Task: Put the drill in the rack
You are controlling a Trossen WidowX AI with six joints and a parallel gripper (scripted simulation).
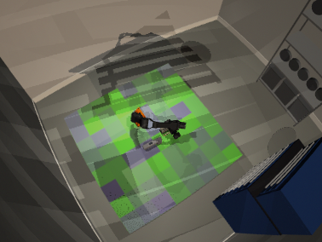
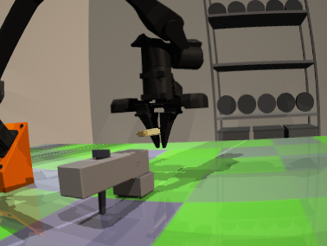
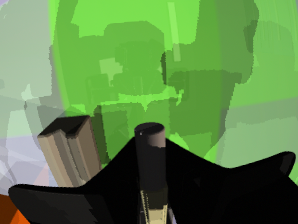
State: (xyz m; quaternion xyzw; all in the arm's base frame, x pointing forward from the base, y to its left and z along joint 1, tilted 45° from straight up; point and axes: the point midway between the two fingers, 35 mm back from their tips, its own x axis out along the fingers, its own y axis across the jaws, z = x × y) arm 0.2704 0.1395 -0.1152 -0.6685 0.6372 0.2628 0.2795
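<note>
Now: the drill 4 cm to the right of my gripper tip and 4 cm above it. From my gripper tip the other things lie so: rack (7 cm behind, 3 cm to the right, 3 cm below); then block (20 cm to the right, 1 cm below); then key (23 cm to the right).
</note>
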